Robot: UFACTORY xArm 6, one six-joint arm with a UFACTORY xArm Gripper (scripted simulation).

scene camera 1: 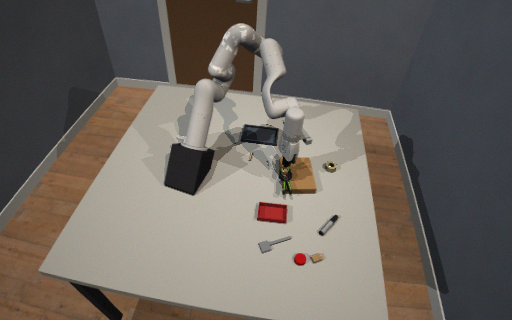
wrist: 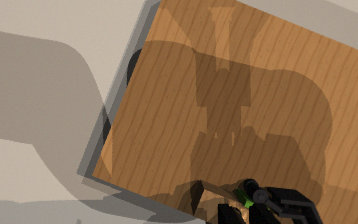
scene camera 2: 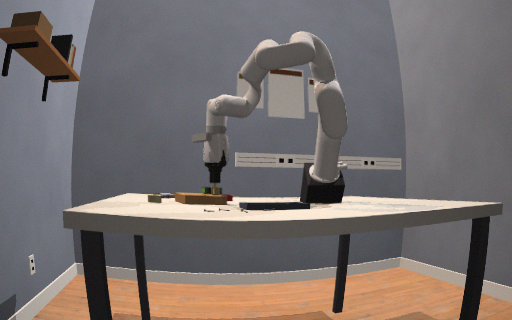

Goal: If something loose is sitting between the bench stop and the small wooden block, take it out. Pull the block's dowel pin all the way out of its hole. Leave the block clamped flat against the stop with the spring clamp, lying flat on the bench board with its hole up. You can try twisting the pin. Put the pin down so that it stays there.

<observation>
I see my gripper (scene camera 2: 214,182) and a wooden bench board (scene camera 1: 302,181).
The wooden bench board is seen too in the wrist view (wrist: 221,98).
</observation>
